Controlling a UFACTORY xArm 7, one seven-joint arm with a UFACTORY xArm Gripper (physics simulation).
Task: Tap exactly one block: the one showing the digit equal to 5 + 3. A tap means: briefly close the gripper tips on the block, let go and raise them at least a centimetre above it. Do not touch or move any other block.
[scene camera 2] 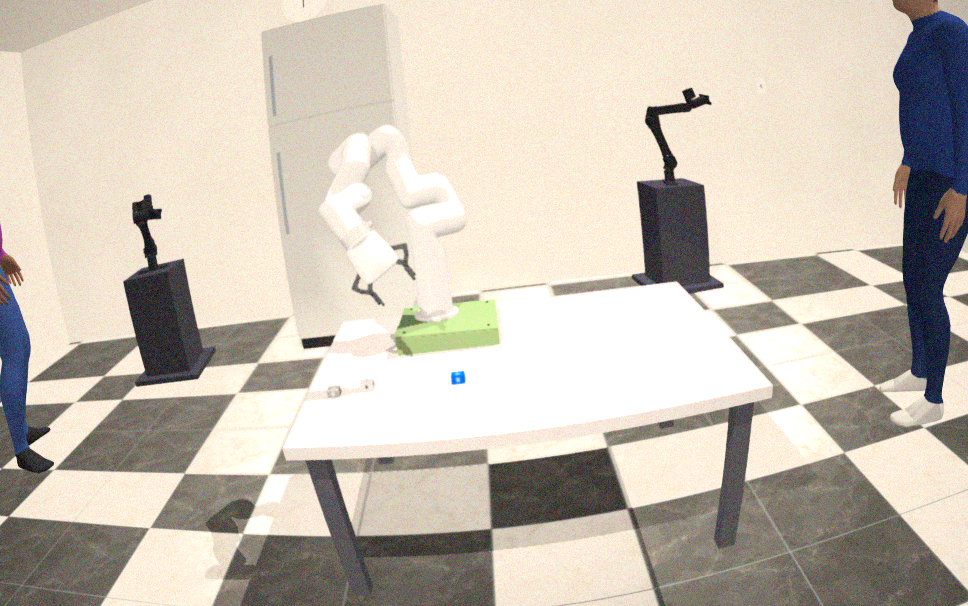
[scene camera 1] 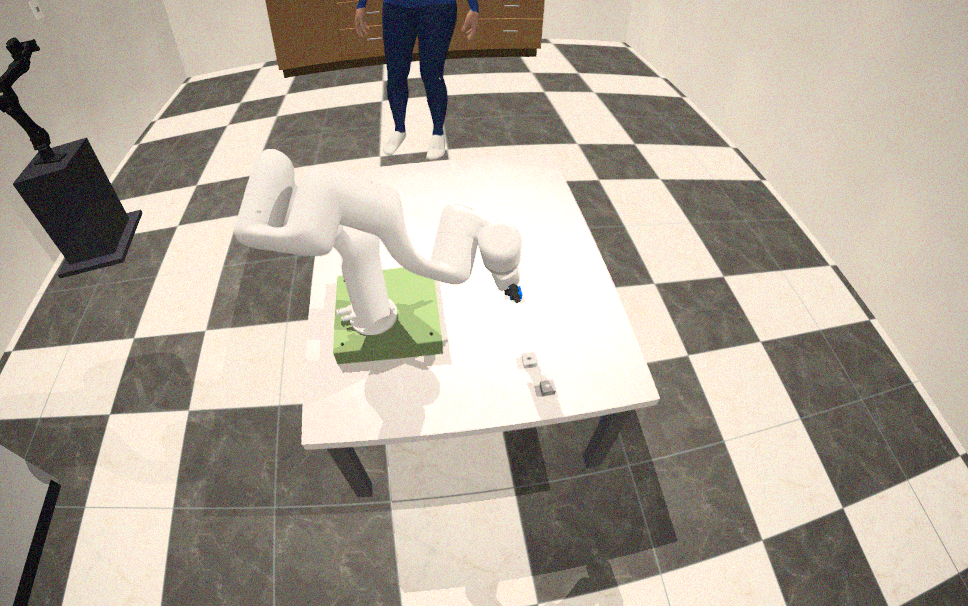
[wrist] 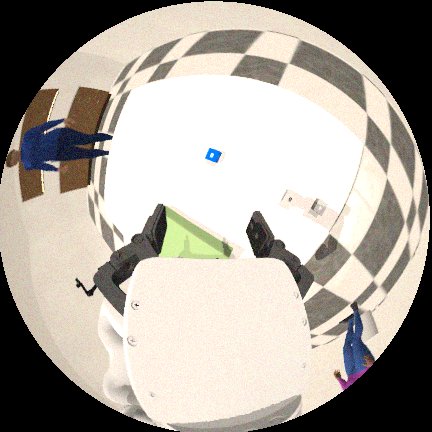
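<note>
A blue block (scene camera 1: 520, 292) (scene camera 2: 457, 378) (wrist: 213, 155) with a white patch sits on the white table (scene camera 1: 485, 400) (scene camera 2: 607, 343) (wrist: 165, 125); the gripper partly covers it in scene camera 1. A white block (scene camera 1: 529, 360) (scene camera 2: 367, 385) (wrist: 289, 199) and a grey block (scene camera 1: 547, 387) (scene camera 2: 334, 391) (wrist: 319, 207) sit close together, apart from the blue one. The digits are too small to read. My gripper (scene camera 1: 513, 292) (scene camera 2: 397, 290) (wrist: 208, 217) is open and empty, tilted, well above the table and touching no block.
The arm stands on a green base (scene camera 1: 421, 307) (scene camera 2: 450, 339) (wrist: 187, 240) on the table. The grey block is nearer the table's edge than the white one. A person (scene camera 1: 421, 64) (scene camera 2: 932, 128) (wrist: 60, 145) stands beyond the table. Black pedestals (scene camera 1: 75, 207) (scene camera 2: 671, 228) stand away from it.
</note>
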